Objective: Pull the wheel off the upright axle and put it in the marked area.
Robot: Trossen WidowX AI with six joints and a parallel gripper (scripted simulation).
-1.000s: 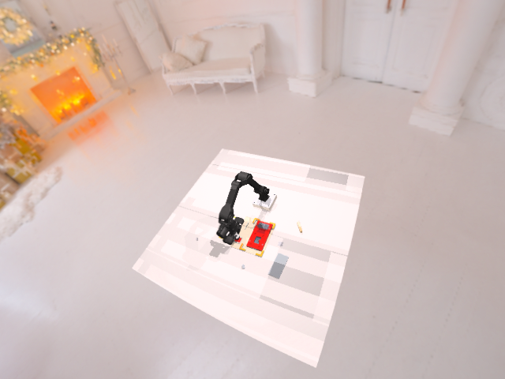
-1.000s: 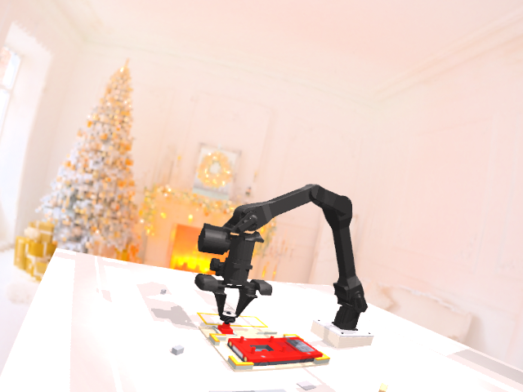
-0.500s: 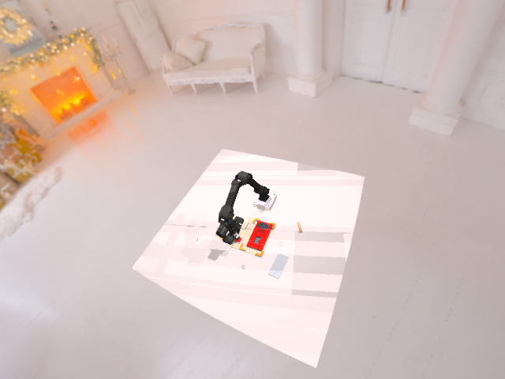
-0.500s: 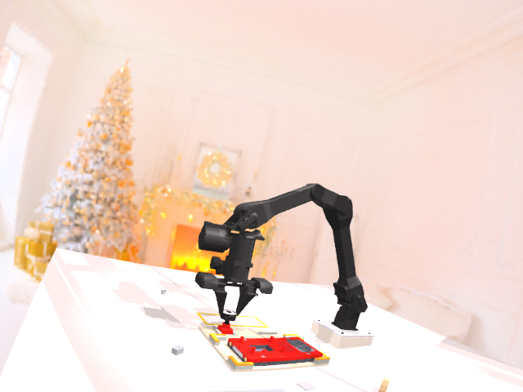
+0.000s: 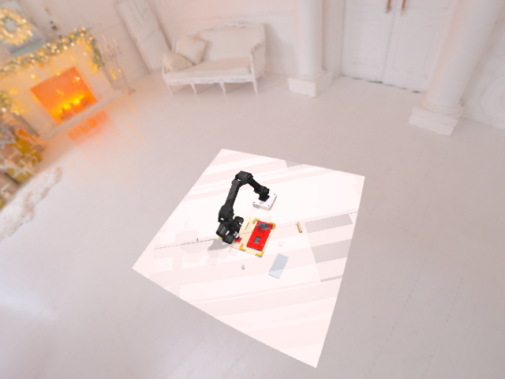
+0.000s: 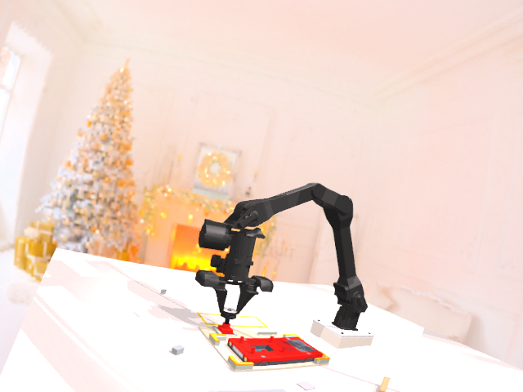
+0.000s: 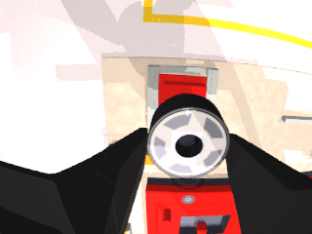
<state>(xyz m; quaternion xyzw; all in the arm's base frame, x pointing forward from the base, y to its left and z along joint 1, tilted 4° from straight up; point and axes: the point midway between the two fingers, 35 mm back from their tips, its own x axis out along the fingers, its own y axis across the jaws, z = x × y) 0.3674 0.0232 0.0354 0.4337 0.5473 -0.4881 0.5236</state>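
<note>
My gripper tip is now 20 mm above the dark axle. The rest, counted from my gripper tip: grey plate 20 mm ahead, 320 mm to the left, 60 mm below; wooden peg 270 mm behind, 310 mm to the left, 50 mm below; wheel right at my gripper tip.
</note>
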